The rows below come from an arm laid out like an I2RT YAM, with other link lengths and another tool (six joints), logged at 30 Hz.
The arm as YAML. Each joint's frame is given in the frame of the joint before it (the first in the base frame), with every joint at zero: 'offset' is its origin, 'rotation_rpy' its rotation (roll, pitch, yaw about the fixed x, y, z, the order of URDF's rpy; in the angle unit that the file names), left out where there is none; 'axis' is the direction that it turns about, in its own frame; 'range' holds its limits. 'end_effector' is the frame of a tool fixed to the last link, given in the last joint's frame.
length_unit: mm
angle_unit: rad
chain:
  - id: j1
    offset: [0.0, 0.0, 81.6]
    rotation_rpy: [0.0, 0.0, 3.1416]
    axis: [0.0, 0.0, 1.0]
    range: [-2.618, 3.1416]
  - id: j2
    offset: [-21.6, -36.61, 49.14]
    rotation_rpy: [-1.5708, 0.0, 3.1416]
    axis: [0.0, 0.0, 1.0]
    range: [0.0, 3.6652]
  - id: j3
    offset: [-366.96, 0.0, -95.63]
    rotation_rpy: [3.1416, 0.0, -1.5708]
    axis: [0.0, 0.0, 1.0]
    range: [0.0, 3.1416]
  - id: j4
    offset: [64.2, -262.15, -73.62]
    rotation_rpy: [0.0, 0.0, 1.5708]
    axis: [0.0, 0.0, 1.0]
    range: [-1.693, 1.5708]
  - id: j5
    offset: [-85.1, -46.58, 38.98]
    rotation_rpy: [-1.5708, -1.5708, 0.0]
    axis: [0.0, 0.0, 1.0]
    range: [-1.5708, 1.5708]
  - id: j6
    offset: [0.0, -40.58, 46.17]
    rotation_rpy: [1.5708, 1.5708, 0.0]
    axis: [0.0, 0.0, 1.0]
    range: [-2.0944, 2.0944]
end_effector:
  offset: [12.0, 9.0, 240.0]
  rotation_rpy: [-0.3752, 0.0, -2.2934]
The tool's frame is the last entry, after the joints.
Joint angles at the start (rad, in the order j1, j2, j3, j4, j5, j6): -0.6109 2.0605 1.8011 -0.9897 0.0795 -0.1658
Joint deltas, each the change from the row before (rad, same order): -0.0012 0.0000 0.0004 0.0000 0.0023 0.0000; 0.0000 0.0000 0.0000 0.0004 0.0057 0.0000; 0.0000 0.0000 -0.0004 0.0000 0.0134 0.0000; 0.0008 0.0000 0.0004 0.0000 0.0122 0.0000; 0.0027 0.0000 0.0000 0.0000 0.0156 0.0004; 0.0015 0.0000 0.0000 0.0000 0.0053 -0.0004; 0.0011 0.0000 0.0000 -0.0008 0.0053 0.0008; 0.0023 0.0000 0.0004 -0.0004 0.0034 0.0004; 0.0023 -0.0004 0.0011 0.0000 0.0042 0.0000; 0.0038 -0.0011 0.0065 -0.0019 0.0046 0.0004; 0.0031 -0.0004 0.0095 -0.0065 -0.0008 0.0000; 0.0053 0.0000 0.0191 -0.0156 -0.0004 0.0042; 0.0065 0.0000 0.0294 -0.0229 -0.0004 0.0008; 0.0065 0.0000 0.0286 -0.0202 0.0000 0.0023; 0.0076 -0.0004 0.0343 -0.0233 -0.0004 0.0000; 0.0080 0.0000 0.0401 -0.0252 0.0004 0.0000
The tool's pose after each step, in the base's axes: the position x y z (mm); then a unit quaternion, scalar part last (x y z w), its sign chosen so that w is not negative. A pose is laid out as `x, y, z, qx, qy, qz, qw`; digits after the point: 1 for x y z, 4 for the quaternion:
453.7, -384.7, 108.4, 0.5593, 0.7756, 0.1119, 0.2706
452.8, -386.0, 108.6, 0.5595, 0.7757, 0.1091, 0.2709
450.5, -388.9, 108.9, 0.5602, 0.7761, 0.1024, 0.2710
448.8, -391.4, 109.5, 0.5603, 0.7765, 0.0965, 0.2714
447.2, -393.6, 110.1, 0.5601, 0.7775, 0.0891, 0.2717
446.9, -394.1, 110.3, 0.5596, 0.7782, 0.0866, 0.2717
446.2, -394.6, 110.4, 0.5598, 0.7784, 0.0842, 0.2715
446.6, -394.3, 110.7, 0.5592, 0.7790, 0.0828, 0.2715
447.1, -394.4, 111.5, 0.5583, 0.7795, 0.0810, 0.2722
449.1, -394.6, 114.7, 0.5565, 0.7800, 0.0793, 0.2749
451.3, -393.7, 117.8, 0.5549, 0.7806, 0.0802, 0.2764
454.4, -391.8, 123.4, 0.5540, 0.7804, 0.0813, 0.2783
458.5, -389.8, 132.2, 0.5510, 0.7813, 0.0825, 0.2812
463.0, -388.1, 141.1, 0.5484, 0.7816, 0.0836, 0.2852
468.3, -386.0, 152.0, 0.5441, 0.7826, 0.0851, 0.2903
474.3, -384.2, 164.9, 0.5393, 0.7832, 0.0864, 0.2971

